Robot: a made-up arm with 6 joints. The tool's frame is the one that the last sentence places. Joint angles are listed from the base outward.
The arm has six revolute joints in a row. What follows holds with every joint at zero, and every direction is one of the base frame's.
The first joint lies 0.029 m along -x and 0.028 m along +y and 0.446 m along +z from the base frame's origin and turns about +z.
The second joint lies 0.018 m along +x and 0.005 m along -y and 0.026 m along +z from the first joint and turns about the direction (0.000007, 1, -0.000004).
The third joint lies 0.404 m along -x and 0.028 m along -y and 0.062 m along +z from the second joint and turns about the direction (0.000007, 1, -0.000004).
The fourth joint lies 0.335 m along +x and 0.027 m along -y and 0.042 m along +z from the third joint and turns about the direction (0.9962, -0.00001, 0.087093).
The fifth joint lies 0.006 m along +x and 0.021 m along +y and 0.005 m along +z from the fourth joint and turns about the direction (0.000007, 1, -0.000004).
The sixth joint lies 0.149 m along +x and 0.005 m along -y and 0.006 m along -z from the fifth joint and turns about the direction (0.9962, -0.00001, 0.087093).
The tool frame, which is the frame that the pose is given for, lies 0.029 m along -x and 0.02 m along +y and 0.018 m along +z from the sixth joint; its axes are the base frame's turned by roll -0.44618, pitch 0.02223 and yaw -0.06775 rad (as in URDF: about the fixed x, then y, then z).
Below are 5 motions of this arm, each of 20 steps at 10 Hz.
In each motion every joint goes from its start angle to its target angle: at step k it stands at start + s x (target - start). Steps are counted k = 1, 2, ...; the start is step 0. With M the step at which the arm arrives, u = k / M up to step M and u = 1 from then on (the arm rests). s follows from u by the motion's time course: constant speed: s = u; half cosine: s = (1 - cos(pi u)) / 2; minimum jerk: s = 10 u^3 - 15 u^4 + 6 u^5.
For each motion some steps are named. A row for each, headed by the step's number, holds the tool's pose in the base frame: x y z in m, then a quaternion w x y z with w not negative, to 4 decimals.
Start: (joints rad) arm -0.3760 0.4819 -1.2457 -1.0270 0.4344 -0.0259
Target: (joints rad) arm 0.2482 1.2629 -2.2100 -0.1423 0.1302 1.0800
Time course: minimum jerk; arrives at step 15
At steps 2, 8, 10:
2: -0.0365 -0.0530 1.0343 0.6717 -0.5510 0.0290 -0.4943
8: 0.0713 -0.0255 1.2008 0.9385 -0.1400 -0.2766 -0.1524
10: 0.1184 -0.0049 1.2490 0.9398 0.0708 -0.3322 0.0386

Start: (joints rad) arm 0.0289 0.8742 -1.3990 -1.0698 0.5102 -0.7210
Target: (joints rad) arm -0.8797 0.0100 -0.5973 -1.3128 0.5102 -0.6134
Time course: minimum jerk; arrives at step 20
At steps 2, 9, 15, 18, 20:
2: 0.1717 -0.0671 1.0249 0.4711 -0.8186 0.1292 -0.3021
9: 0.0171 -0.1000 0.9460 0.3829 -0.7818 0.2747 -0.4084
15: -0.1085 -0.0504 0.8097 0.2443 -0.7003 0.4393 -0.5068
18: -0.1218 -0.0370 0.7803 0.2144 -0.6803 0.4687 -0.5211
20: -0.1228 -0.0358 0.7776 0.2117 -0.6784 0.4713 -0.5223

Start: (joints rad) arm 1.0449 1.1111 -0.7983 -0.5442 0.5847 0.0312
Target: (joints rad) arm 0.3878 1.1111 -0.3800 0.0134 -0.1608 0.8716
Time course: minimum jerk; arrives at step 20
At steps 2, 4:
2: 0.1831 0.2696 0.7052 0.6854 -0.5956 0.1528 0.3900
4: 0.1883 0.2647 0.7001 0.7062 -0.5663 0.1709 0.3891

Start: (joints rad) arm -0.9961 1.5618 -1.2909 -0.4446 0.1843 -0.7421
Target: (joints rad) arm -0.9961 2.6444 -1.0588 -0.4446 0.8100 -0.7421
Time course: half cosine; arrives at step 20
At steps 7, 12, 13, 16, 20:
7: 0.2336 -0.4564 0.5621 0.6112 -0.4298 0.6574 -0.0972
12: 0.1861 -0.4018 0.3276 0.5406 -0.2321 0.7921 0.1626
13: 0.1712 -0.3819 0.2920 0.5172 -0.1925 0.8066 0.2116
16: 0.1297 -0.3250 0.2199 0.4477 -0.0950 0.8263 0.3283
20: 0.1054 -0.2909 0.1903 0.4039 -0.0431 0.8272 0.3882

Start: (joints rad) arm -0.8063 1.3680 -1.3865 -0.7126 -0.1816 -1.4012
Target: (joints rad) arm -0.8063 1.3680 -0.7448 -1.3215 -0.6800 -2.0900
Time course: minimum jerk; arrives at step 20
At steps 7, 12, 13, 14, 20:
7: 0.2697 -0.3323 0.8459 0.0853 -0.9432 0.2726 -0.1698
12: 0.2593 -0.3066 0.7241 0.1051 0.9831 -0.1496 0.0050
13: 0.2551 -0.2982 0.7023 0.1348 0.9837 -0.1169 -0.0209
14: 0.2509 -0.2899 0.6835 0.1592 0.9826 -0.0862 -0.0418
20: 0.2389 -0.2678 0.6422 0.2082 0.9746 -0.0103 -0.0821

